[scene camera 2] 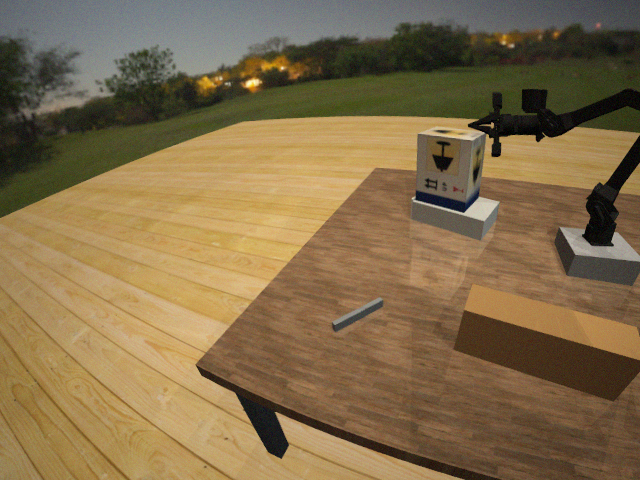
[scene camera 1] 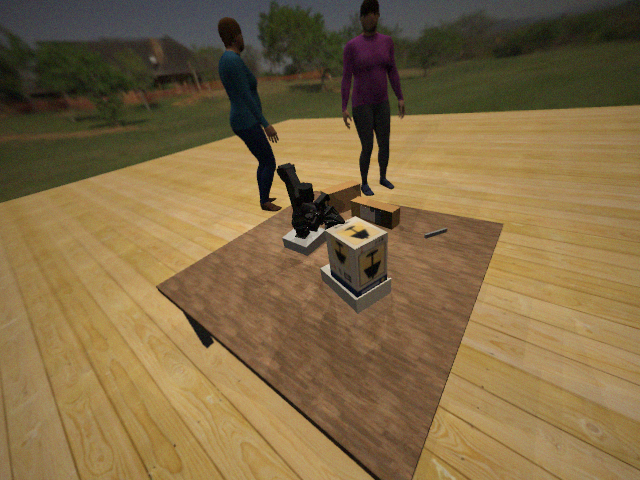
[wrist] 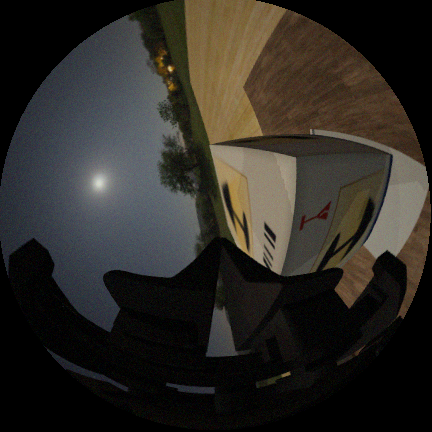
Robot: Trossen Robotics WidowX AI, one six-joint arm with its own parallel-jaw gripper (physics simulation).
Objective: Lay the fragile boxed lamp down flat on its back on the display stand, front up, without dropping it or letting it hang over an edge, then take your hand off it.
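Observation:
The boxed lamp, a white box with yellow picture panels and a blue band at its foot, stands upright on the display stand, a low pale block. It is turned slightly relative to the stand, whose bare top shows along some edges. My gripper is shut and empty, pointing roughly level at the height of the box's top. In scene camera 2 its tips overlap the box's top rear edge; I cannot tell whether they touch. In scene camera 1 the box partly hides the fingers.
The arm's pale base block stands near the display stand on the brown table. Cardboard boxes and a small grey bar lie on the table. Two people stand beyond it.

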